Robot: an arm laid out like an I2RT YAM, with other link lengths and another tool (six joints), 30 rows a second.
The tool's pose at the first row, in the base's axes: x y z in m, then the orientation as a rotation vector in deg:
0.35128, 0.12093, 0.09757, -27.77, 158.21, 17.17
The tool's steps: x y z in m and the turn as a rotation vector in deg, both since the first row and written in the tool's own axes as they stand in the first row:
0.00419, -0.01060, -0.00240, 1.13, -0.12, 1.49
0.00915, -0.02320, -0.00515, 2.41, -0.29, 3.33
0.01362, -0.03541, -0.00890, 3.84, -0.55, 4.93
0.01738, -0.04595, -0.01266, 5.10, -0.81, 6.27
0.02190, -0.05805, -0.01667, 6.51, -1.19, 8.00
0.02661, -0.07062, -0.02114, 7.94, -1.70, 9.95
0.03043, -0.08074, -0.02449, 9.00, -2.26, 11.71
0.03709, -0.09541, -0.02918, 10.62, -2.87, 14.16
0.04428, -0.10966, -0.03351, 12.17, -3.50, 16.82
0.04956, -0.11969, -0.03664, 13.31, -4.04, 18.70
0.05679, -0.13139, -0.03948, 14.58, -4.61, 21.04
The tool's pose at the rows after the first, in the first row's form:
0.35072, 0.10932, 0.09677, -25.41, 158.58, 15.97
0.35011, 0.09556, 0.09574, -22.52, 158.96, 14.64
0.34951, 0.08204, 0.09585, -19.90, 159.13, 13.07
0.34894, 0.07026, 0.09647, -17.68, 159.18, 11.67
0.34819, 0.05676, 0.09683, -14.86, 159.17, 10.18
0.34731, 0.04266, 0.09748, -11.71, 159.02, 8.73
0.34665, 0.03136, 0.09776, -8.92, 158.75, 7.77
0.34474, 0.01469, 0.09763, -5.04, 158.45, 6.19
0.34229, -0.00166, 0.09704, -0.90, 158.06, 4.77
0.34036, -0.01325, 0.09663, 2.03, 157.63, 3.72
0.33737, -0.02688, 0.09502, 5.62, 157.14, 2.60

